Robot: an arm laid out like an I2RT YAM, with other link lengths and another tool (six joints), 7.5 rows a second.
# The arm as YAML. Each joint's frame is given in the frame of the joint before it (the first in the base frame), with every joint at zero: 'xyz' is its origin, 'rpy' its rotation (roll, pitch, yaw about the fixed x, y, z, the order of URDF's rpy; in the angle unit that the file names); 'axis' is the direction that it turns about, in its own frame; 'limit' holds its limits. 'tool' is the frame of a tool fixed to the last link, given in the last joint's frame.
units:
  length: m
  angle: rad
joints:
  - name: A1
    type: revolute
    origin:
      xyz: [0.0, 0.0, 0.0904]
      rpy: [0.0, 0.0, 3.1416]
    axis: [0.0, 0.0, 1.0]
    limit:
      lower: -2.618
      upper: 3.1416
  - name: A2
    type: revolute
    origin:
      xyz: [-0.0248, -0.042, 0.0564]
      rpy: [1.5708, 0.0, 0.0]
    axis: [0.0, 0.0, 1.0]
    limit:
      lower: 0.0
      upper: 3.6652
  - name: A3
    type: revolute
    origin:
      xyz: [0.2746, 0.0, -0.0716]
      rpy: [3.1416, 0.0, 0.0]
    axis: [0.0, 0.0, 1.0]
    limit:
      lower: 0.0
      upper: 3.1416
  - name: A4
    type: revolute
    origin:
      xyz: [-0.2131, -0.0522, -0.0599]
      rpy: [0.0, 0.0, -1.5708]
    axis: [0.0, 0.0, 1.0]
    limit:
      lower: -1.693
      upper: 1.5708
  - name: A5
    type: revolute
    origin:
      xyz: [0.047, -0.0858, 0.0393]
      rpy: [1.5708, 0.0, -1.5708]
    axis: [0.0, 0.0, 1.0]
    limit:
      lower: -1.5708
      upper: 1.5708
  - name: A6
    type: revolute
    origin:
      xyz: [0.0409, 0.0, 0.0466]
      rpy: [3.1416, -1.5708, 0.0]
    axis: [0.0, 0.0, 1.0]
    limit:
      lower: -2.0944
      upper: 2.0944
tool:
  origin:
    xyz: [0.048, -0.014, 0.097]
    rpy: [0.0, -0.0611, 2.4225]
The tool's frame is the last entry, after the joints.
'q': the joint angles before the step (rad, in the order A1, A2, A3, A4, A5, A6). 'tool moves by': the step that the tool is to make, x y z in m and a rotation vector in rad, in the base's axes. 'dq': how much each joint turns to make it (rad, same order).
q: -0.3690 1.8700 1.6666 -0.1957 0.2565 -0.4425
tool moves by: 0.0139 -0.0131 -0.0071 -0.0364 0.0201 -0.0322
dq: -0.0015 0.0784 0.0672 0.0130 0.0443 -0.0271
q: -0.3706 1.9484 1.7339 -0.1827 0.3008 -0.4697
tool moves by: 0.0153 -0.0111 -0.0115 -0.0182 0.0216 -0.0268
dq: -0.0005 0.0865 0.0791 -0.0020 0.0339 -0.0132
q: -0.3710 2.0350 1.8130 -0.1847 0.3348 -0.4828
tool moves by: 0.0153 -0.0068 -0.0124 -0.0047 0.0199 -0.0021
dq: 0.0007 0.0777 0.0760 -0.0118 0.0072 -0.0100
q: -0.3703 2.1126 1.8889 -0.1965 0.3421 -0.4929
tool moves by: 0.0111 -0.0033 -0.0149 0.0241 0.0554 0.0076
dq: 0.0001 0.0805 0.1151 -0.0946 -0.0078 -0.0012
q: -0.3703 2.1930 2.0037 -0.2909 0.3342 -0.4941
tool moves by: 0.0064 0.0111 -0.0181 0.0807 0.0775 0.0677
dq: 0.0050 0.0533 0.1023 -0.1531 -0.0781 0.0094
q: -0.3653 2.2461 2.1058 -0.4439 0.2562 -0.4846
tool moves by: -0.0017 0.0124 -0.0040 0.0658 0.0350 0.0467
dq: 0.0043 0.0032 0.0424 -0.0989 -0.0629 0.0161
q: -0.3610 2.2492 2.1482 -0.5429 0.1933 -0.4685
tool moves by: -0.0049 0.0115 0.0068 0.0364 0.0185 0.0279
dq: 0.0080 -0.0173 0.0289 -0.0780 -0.0327 0.0098
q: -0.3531 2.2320 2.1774 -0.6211 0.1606 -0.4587
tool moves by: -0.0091 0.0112 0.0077 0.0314 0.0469 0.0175
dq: 0.0097 -0.0027 0.0712 -0.1295 -0.0147 0.0053
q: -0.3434 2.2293 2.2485 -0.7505 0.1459 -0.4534
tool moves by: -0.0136 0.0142 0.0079 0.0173 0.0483 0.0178
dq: 0.0165 -0.0309 0.0148 -0.0970 -0.0013 -0.0006
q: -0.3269 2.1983 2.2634 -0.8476 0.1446 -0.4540
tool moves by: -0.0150 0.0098 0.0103 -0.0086 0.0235 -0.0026
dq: 0.0147 -0.0561 -0.0405 -0.0354 0.0232 0.0014
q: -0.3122 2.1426 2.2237 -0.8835 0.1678 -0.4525
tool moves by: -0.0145 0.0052 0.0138 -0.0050 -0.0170 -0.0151
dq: 0.0033 -0.0723 -0.0644 0.0075 0.0126 0.0137
